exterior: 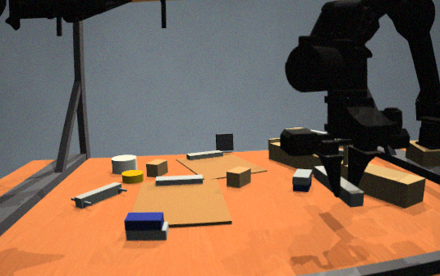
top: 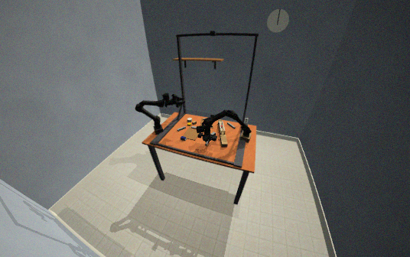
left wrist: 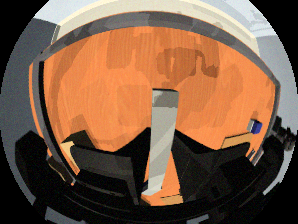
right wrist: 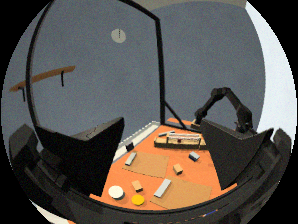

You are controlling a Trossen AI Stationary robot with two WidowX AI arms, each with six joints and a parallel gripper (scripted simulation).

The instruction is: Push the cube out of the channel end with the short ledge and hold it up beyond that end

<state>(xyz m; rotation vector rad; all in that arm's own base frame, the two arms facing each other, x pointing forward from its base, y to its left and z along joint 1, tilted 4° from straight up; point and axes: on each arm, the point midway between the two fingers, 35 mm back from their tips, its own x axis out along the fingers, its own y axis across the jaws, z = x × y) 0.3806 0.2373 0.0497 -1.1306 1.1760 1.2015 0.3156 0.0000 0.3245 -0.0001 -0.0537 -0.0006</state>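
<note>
Right now the tan channel is 28 cm behind my left hand, 14 cm to the left of it and 3 cm below it. Also, from my left hand: yellow disc (38 cm behind, 29 cm to the right, 8 cm below); then pegged bar (36 cm to the right, 27 cm behind, 8 cm below).
</note>
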